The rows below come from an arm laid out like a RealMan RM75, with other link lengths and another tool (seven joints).
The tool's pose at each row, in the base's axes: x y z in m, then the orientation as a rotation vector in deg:
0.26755 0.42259 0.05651 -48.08 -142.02 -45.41
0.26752 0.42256 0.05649 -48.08 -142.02 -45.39
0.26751 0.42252 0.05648 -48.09 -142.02 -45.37
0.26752 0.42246 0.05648 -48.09 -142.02 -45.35
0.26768 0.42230 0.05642 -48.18 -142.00 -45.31
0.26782 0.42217 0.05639 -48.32 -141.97 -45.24
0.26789 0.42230 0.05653 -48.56 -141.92 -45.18
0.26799 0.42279 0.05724 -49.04 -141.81 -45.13
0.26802 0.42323 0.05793 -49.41 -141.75 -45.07
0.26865 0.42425 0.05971 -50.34 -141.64 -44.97
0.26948 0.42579 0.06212 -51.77 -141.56 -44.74
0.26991 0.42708 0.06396 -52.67 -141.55 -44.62
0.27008 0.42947 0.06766 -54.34 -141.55 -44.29
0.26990 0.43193 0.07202 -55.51 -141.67 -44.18
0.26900 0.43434 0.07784 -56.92 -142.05 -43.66
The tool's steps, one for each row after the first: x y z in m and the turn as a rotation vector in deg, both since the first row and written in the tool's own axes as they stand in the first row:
0.00000 -0.00005 0.00000 0.01 0.00 0.00
-0.00002 -0.00008 -0.00001 0.03 0.00 0.01
-0.00005 -0.00012 -0.00005 0.04 0.00 0.02
-0.00027 -0.00014 -0.00014 0.05 -0.03 0.09
-0.00044 -0.00015 -0.00022 0.07 -0.06 0.19
-0.00036 0.00004 -0.00026 0.06 -0.13 0.36
0.00015 0.00070 -0.00051 -0.01 -0.25 0.69
0.00067 0.00127 -0.00076 -0.05 -0.36 0.94
0.00158 0.00303 -0.00159 -0.19 -0.68 1.52
0.00289 0.00550 -0.00261 -0.35 -1.26 2.40
0.00409 0.00733 -0.00328 -0.47 -1.67 2.92
0.00692 0.01043 -0.00461 -0.63 -2.44 3.90
0.01040 0.01360 -0.00634 -0.83 -3.09 4.50
0.01515 0.01683 -0.00907 -0.81 -4.08 5.19

